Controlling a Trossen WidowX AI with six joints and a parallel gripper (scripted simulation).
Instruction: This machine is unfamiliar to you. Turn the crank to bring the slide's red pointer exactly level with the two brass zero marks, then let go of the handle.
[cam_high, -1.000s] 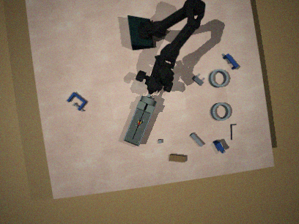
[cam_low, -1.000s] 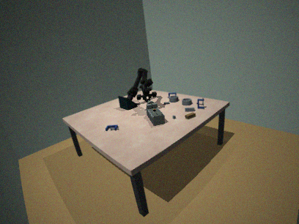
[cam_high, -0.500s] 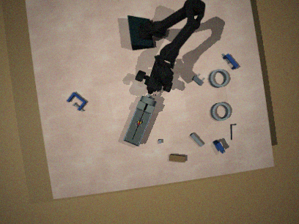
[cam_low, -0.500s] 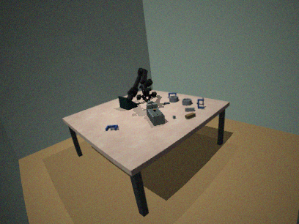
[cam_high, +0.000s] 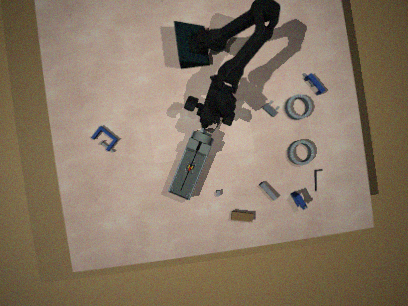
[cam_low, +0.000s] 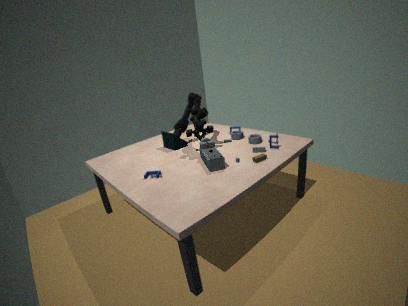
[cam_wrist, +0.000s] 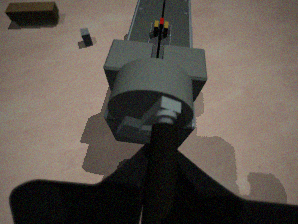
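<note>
Now: the red pointer 160 mm ahead of my gripper tip, 80 mm to the right of it and 10 mm below it. The rest, counted from my gripper tip: small grey cube: 270 mm ahead, 30 mm to the left, 80 mm below; then grey bar: 290 mm ahead, 230 mm to the left, 80 mm below; then dark handle: 20 mm behind, 10 mm to the left, 30 mm above.
</note>
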